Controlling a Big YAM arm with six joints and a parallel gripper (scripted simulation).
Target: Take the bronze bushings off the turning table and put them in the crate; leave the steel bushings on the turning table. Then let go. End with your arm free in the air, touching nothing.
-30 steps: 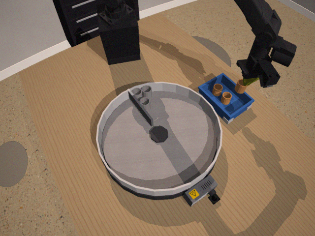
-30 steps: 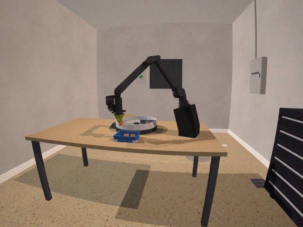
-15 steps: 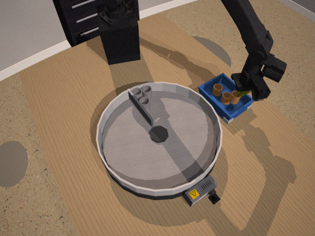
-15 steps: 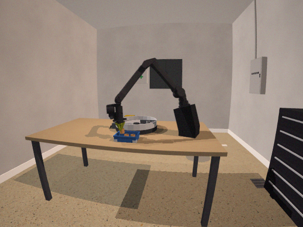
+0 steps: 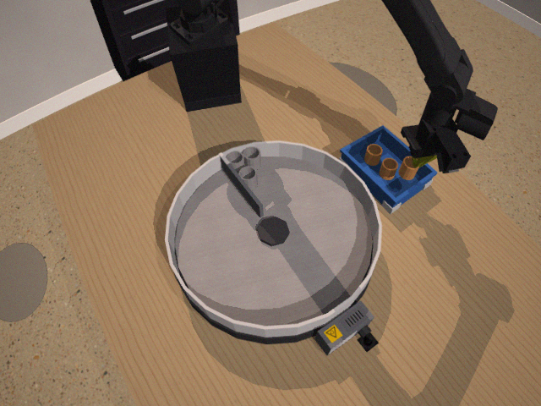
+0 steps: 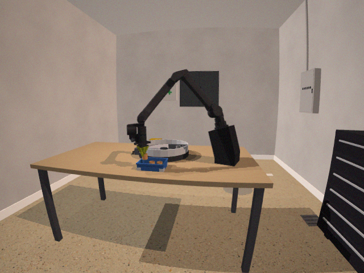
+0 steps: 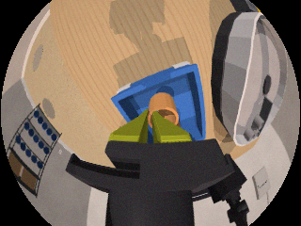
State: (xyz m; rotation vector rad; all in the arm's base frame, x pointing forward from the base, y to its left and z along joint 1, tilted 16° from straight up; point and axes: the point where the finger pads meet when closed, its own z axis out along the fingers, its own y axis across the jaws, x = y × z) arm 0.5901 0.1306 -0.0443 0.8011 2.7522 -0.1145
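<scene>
Right now my hand is 7 cm above the crate and 6 cm past it. From my hand the other things lie so: grey turning table 33 cm to the right, 12 cm behind, 4 cm below.
</scene>
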